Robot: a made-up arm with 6 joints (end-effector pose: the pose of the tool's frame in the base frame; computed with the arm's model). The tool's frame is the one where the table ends.
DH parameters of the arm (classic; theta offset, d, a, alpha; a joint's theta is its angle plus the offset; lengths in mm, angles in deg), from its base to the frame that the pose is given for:
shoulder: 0 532 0 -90
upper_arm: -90 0 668 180
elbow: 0 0 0 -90
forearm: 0 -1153 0 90
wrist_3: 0 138 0 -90
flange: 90 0 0 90
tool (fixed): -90 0 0 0
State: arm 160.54 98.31 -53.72 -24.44 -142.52 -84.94
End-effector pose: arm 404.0 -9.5 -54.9 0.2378 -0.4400 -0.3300 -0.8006
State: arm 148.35 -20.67 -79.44 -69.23 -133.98 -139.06
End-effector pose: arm -188.6 173.7 104.2 0.4969 -0.5681 0.2356 -0.6123
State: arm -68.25 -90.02 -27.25 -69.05 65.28 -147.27
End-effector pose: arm -55.4 5.7 1498.0 0.0308 0.2950 -0.4664 0.8334
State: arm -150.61 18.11 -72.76 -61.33 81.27 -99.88
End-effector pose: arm -92.7 23.8 15.9 0.2369 0.1598 0.7434 0.6048
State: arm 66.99 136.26 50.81 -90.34 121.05 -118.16
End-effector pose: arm 161.8 383.0 -1110.9 0.4977 0.7985 -0.3145 0.1257
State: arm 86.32 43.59 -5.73 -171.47 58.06 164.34
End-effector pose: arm -59.4 1202.9 128.1 0.5128 -0.5389 0.5849 0.3231
